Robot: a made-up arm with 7 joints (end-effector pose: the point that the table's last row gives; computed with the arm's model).
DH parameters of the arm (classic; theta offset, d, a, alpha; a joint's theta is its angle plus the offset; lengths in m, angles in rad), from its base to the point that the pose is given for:
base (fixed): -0.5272 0 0.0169 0
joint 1: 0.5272 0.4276 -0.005 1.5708
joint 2: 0 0.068 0.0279 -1.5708
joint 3: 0 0.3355 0.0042 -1.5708
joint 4: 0 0.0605 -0.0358 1.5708
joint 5: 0 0.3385 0.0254 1.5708
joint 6: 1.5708 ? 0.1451 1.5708
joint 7: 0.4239 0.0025 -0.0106 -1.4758
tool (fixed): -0.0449 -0.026 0 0
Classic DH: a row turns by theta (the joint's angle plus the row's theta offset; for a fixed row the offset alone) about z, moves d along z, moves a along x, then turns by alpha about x.
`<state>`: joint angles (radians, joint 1 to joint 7).
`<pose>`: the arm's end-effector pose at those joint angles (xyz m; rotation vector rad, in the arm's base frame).
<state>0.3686 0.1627 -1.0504 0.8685 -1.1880 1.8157 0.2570</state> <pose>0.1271 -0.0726 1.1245 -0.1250 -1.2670 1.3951</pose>
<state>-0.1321 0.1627 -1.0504 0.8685 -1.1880 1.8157 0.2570</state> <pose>0.0825 -0.1187 1.1245 -0.4130 -1.1361 0.9618</pose>
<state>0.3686 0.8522 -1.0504 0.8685 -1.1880 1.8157 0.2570</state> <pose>-0.3050 -0.2394 1.0206 -0.4268 -1.9577 1.2219</pose>
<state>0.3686 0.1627 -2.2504 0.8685 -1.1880 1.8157 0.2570</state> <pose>0.0491 -0.2511 1.1020 -0.5863 -0.9522 0.2592</pose>
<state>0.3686 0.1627 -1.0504 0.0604 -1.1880 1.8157 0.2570</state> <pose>-0.0832 0.1049 1.0765 -1.0243 -1.3419 1.6080</pose>
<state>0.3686 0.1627 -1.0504 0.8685 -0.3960 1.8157 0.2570</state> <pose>0.0433 -0.1706 1.1103 0.2354 -2.0016 1.5991</pose>
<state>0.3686 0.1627 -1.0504 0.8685 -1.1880 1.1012 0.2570</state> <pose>0.1751 -0.1382 1.1942 -0.0228 -1.5163 0.6399</pose>
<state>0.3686 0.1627 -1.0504 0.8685 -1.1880 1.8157 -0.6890</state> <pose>0.1180 -0.0962 1.1220 -0.6608 -0.5004 1.0151</pose>
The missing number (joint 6, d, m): 0.1412
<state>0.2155 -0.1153 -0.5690 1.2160 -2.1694 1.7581 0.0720</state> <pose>0.4402 0.0566 0.8821 -0.1735 0.1271 1.3128</pose>
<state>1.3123 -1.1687 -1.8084 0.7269 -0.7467 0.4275 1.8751</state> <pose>0.4559 0.6336 0.7837 0.6618 -2.4444 1.3072</pose>
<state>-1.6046 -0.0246 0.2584 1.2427 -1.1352 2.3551 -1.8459</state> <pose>0.0357 -0.2111 1.0244 -0.9777 0.9025 0.4471</pose>
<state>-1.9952 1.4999 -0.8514 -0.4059 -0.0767 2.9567 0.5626</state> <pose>0.1979 0.4485 0.3732 -0.7347 2.2873 1.0592</pose>
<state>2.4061 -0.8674 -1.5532 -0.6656 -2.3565 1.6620 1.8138</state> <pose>-0.5507 0.2850 0.5704 0.0843 0.7511 -1.7400</pose>
